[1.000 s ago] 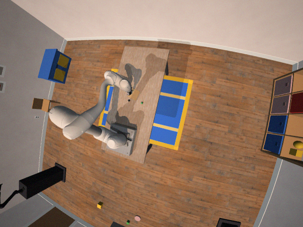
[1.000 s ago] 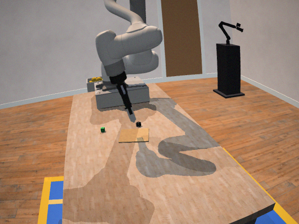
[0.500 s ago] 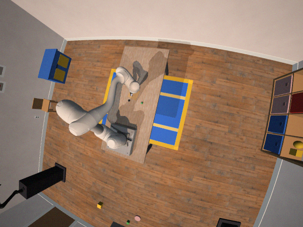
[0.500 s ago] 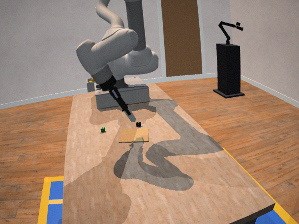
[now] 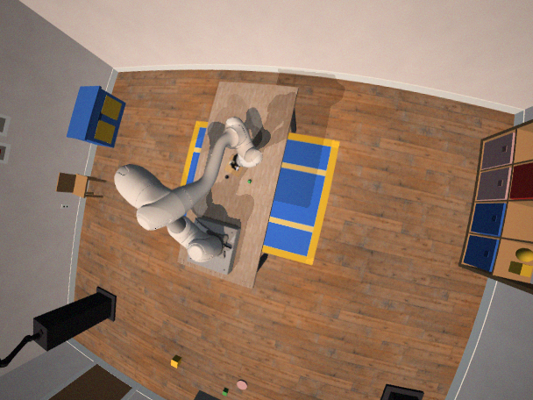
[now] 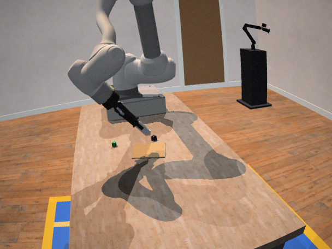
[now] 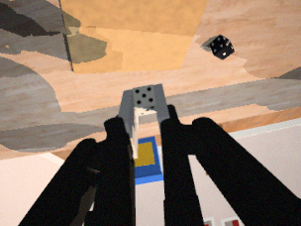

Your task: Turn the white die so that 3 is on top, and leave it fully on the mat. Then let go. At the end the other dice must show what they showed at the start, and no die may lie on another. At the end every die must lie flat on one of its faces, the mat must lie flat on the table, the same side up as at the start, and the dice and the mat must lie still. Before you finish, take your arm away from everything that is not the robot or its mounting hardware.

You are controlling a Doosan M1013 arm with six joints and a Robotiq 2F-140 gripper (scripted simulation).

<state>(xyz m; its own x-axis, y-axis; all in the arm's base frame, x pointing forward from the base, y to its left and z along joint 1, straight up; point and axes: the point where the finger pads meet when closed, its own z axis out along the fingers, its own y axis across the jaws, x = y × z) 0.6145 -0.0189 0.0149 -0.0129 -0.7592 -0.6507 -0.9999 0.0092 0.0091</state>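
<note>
My gripper is now 110 mm above the tan mat and 20 mm to the right of it. The rest, counted from my hand: black die 100 mm below, 100 mm behind, 70 mm to the left; then green die 120 mm to the right, 110 mm behind, 100 mm below; then white die 30 mm below, 20 mm to the left.
</note>
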